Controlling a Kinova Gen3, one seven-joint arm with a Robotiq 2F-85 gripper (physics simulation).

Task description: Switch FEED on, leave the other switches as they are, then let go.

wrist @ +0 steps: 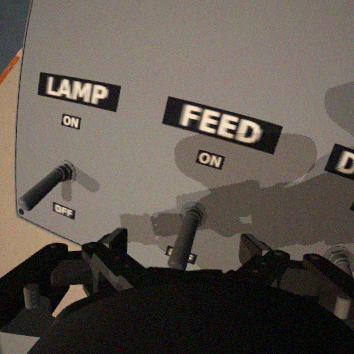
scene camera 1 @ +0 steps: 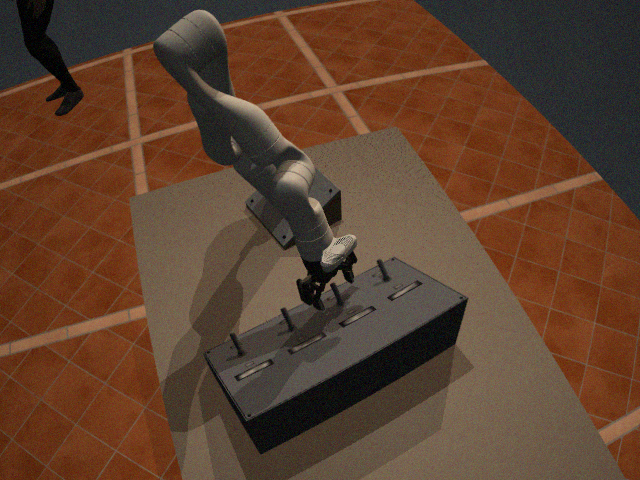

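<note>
The FEED switch is a dark lever on the grey panel box, second from the right in the scene view. In the wrist view it leans down over the OFF label, away from the ON label under the FEED plate. My gripper is open and empty, with one finger on each side of the FEED lever and a gap to it on both sides. The lever's tip is close to the gripper body at the lower edge; whether they touch is unclear.
The LAMP switch also leans to its OFF side. Beyond FEED on the other side stand a third lever and a fourth lever. A block stands behind the arm. A person's legs show at the upper left.
</note>
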